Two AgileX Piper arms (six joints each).
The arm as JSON. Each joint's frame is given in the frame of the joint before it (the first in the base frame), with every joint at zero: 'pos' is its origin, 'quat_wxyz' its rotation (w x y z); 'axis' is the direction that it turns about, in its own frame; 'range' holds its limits. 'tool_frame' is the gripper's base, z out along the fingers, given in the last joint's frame.
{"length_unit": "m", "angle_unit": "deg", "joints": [
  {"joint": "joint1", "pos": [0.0, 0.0, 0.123], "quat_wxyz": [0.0, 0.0, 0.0, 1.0], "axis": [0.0, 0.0, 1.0], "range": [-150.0, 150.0]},
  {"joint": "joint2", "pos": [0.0, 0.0, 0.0], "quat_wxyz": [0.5, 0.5, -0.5, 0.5], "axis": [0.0, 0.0, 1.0], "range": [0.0, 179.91]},
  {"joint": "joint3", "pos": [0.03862, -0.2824, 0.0], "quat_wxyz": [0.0, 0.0, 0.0, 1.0], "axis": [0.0, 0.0, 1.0], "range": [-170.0, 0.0]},
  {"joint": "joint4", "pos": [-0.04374, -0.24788, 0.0], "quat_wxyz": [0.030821, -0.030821, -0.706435, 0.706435], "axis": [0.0, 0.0, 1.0], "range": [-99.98, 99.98]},
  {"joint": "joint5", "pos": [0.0, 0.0, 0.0], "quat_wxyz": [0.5, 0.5, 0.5, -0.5], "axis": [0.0, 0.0, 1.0], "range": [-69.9, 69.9]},
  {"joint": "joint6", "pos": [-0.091, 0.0, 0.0], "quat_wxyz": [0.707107, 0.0, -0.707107, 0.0], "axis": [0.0, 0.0, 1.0], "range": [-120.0, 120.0]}
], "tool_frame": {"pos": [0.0, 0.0, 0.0], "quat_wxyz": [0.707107, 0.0, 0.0, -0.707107]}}
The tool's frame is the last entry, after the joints.
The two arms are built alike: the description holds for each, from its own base.
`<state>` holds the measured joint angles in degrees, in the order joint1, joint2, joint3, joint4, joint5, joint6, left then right.
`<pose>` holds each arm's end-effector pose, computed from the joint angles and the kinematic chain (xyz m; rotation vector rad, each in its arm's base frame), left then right.
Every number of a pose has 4 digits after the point. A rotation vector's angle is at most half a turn.
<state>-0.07 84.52 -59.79 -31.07 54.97 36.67 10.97 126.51 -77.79 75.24 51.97 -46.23</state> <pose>0.2825 -0.0388 0.2661 0.5154 2.6469 -0.5196 0.4024 0.1486 0.1176 -0.0825 2.6150 1.3337</pose>
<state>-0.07 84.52 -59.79 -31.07 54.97 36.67 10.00 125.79 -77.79 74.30 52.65 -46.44</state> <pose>0.2825 -0.0388 0.2661 0.5154 2.6469 -0.5196 0.4034 0.1418 0.1226 -0.0976 2.6077 1.3266</pose>
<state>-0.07 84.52 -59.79 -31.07 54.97 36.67 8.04 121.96 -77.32 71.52 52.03 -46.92</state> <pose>0.2825 -0.0388 0.2661 0.5154 2.6469 -0.5196 0.4043 0.1258 0.1459 -0.1430 2.5674 1.2518</pose>
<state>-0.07 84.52 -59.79 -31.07 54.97 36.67 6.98 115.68 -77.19 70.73 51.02 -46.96</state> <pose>0.2825 -0.0388 0.2661 0.5154 2.6469 -0.5196 0.4021 0.1165 0.1897 -0.1806 2.4680 1.1914</pose>
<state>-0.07 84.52 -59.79 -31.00 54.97 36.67 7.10 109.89 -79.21 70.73 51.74 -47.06</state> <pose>0.2825 -0.0387 0.2661 0.5163 2.6473 -0.5183 0.3970 0.1174 0.2409 -0.2615 2.3428 1.1722</pose>
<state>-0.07 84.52 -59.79 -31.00 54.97 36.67 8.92 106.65 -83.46 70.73 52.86 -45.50</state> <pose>0.2825 -0.0387 0.2661 0.5163 2.6473 -0.5183 0.3922 0.1309 0.2852 -0.3439 2.2381 1.1871</pose>
